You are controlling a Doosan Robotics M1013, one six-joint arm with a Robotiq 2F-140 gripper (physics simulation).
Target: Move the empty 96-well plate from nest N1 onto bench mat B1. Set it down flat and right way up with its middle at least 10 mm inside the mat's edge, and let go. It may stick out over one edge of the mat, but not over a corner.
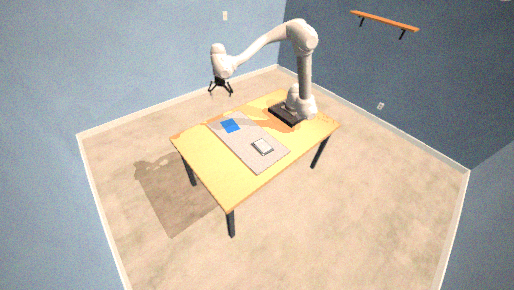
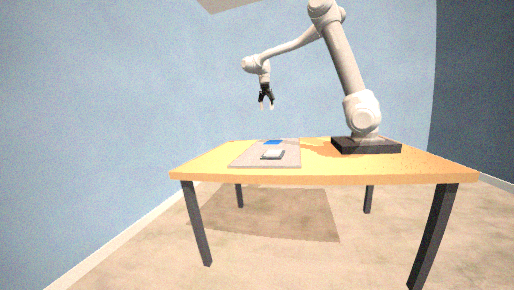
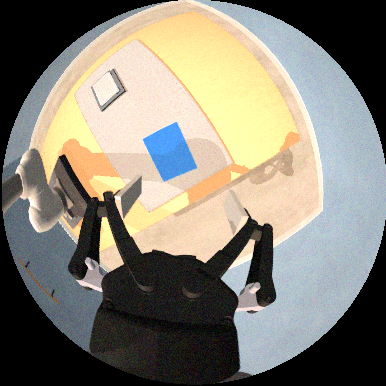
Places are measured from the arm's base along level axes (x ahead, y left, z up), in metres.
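Pixels of known places: gripper, fingertip midpoint: [image 1: 221,99] [image 2: 266,109] [image 3: 183,190]; arm's base, origin of the base link: [image 1: 292,109] [image 2: 364,139] [image 3: 61,197].
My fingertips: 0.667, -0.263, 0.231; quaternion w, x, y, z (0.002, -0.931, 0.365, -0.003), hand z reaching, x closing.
Note:
Ahead of a thing's pixels: the offset from my fingertips to its middle, as dx, dy, dz. Level surfaces: height alone.
The white 96-well plate @[-0.096, +0.429, -0.250] [image 1: 263,145] [image 2: 274,153] [image 3: 106,88] sits flat in the dark nest N1 @[-0.096, +0.429, -0.262] [image 1: 270,151] [image 2: 283,156] [image 3: 120,86], towards one end of the grey board. The blue bench mat B1 @[dz -0.267] [image 1: 230,125] [image 2: 273,142] [image 3: 170,151] lies flat near the board's other end, with nothing standing on it. My gripper [image 1: 220,93] [image 2: 266,108] [image 3: 183,190] is open and empty. It hangs high above the table, beyond the mat's end of the board and well away from the plate. Single wells are too small to make out.
The grey board @[dz -0.269] [image 1: 243,146] [image 2: 251,159] [image 3: 135,65] lies on the yellow table @[dz -0.282] [image 1: 220,185] [image 2: 200,167] [image 3: 220,65]. The arm's black base block [image 1: 287,116] [image 2: 367,146] [image 3: 72,190] stands on the table beside the board. An orange shelf [image 1: 385,21] is on the wall.

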